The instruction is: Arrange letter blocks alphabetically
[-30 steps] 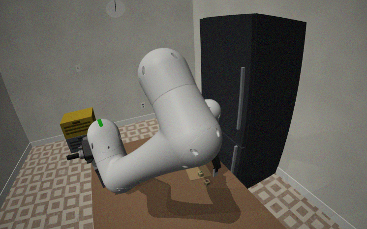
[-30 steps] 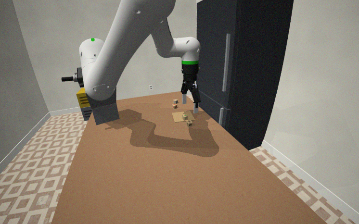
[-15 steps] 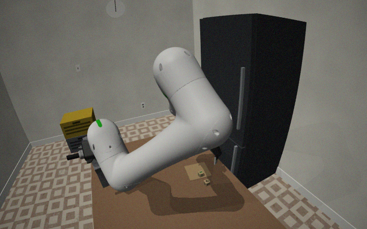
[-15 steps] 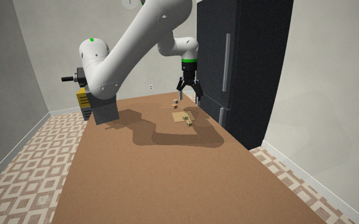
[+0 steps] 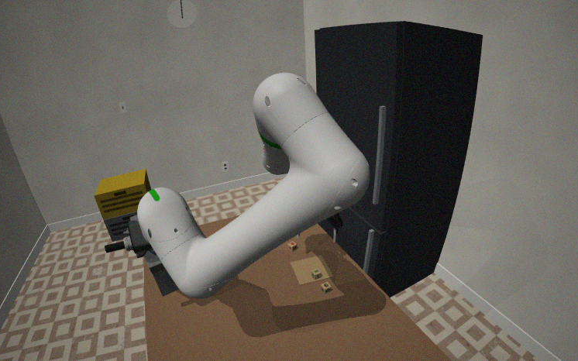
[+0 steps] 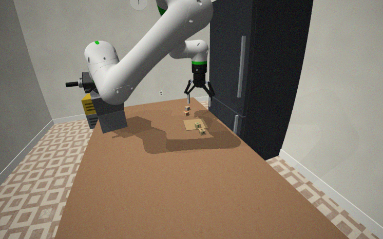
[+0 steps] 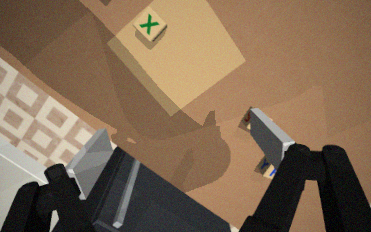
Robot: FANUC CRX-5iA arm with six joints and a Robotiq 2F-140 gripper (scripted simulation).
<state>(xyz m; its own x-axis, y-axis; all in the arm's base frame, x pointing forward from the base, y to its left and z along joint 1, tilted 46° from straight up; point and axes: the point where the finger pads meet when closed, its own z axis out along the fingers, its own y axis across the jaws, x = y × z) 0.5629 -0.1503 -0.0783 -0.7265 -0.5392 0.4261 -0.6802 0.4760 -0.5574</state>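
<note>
My gripper is now 1 cm short of the F block, 21 cm to the right of it and 11 cm above it. The rest, counted from my hand: R block (4 cm behind, 12 cm to the left, 11 cm below); then tan mat (5 cm behind, 4 cm to the right, 13 cm below); then X block (6 cm behind, 9 cm to the right, 11 cm below).
</note>
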